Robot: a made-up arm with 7 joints.
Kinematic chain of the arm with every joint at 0, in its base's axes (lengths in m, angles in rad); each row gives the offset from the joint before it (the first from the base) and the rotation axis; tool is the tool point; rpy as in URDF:
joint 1: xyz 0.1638 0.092 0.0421 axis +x
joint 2: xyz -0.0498 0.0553 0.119 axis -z
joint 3: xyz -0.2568 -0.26 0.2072 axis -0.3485 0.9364 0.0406
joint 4: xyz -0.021 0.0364 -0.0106 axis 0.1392 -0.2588 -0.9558
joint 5: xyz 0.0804 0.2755 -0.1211 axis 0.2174 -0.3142 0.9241
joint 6: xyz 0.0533 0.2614 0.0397 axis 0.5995 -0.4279 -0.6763
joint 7: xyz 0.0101 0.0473 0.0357 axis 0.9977 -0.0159 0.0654
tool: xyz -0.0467 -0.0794 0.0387 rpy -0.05 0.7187 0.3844
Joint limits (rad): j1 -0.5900..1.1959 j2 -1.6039..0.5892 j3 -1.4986..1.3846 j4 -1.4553..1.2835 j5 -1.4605..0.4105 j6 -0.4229..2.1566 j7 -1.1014..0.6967
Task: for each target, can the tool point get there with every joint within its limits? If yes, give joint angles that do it. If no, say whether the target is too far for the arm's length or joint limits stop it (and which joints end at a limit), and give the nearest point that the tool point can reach.
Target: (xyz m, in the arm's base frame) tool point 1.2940 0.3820 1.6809
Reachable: no: too far | nearest point 0.6740 0.2467 0.9161 | short by 0.994 m
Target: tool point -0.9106 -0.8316 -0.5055
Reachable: no: too far | nearest point -0.5169 -0.5507 -0.2431 | short by 0.550 m
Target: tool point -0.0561 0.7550 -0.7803
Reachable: no: joint limits stop it (at a limit: joint 1, joint 2, joint 6, joint 7) | nearest point -0.1394 0.5381 -0.2777 | short by 0.554 m
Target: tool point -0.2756 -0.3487 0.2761
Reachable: yes | joints 0.0422 -1.2190 0.0561 -0.9614 -0.3205 0.1679 -0.1333
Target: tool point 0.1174 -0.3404 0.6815
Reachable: yes | joints 0.5927 0.2178 -1.1515 0.4880 -1.1207 1.6540 0.0427
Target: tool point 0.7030 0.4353 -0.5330
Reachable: no: joint limits stop it (at a limit: joint 1, joint 3, joint 5, joint 6) | nearest point 0.4827 0.1786 -0.2452 | short by 0.444 m
